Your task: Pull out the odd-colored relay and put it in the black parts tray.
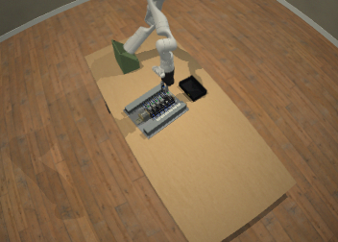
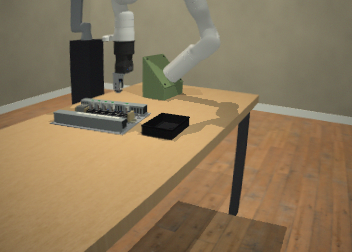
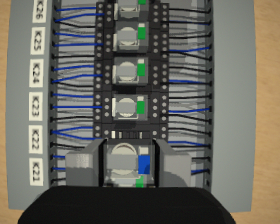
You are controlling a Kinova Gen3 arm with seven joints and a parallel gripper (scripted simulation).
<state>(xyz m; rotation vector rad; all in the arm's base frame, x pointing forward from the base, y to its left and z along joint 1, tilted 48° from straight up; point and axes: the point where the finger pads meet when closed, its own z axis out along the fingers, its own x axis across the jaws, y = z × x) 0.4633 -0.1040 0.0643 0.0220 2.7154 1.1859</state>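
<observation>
Now: the black parts tray 2 cm ahead of my hand, 20 cm to the left of it and 13 cm below it. From my hand the other things lie so: grey relay panel: 8 cm to the right, 12 cm below.
</observation>
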